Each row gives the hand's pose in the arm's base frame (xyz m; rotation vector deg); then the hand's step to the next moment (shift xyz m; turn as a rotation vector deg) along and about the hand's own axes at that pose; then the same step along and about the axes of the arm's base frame.
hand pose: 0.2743 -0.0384 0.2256 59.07 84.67 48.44
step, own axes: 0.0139 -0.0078 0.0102 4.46 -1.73 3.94
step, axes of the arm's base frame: 0.0085 0.0097 -0.0138 3.49 3.39 -3.83
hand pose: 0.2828 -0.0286 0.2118 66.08 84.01 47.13
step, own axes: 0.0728 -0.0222 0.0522 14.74 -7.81 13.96
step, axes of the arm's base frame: 0.0466 0.0582 -0.0544 11.98 10.50 -14.81
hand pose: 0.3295 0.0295 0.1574 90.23 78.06 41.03
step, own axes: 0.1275 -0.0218 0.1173 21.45 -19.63 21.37
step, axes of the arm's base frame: 0.1208 0.0926 -0.0856 14.71 14.86 -29.41
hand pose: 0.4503 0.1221 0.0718 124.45 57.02 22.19
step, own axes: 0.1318 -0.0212 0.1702 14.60 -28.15 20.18
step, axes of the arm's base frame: 0.1644 0.0275 -0.1378 4.96 14.15 -34.47
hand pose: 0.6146 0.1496 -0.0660 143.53 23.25 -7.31
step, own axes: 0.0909 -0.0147 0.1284 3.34 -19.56 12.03
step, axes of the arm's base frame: 0.0816 -0.0384 -0.1297 -3.01 9.21 -21.08
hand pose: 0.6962 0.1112 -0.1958 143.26 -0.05 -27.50
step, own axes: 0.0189 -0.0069 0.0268 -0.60 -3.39 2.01
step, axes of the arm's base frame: 0.0079 -0.0111 -0.0306 -1.60 1.76 -3.20
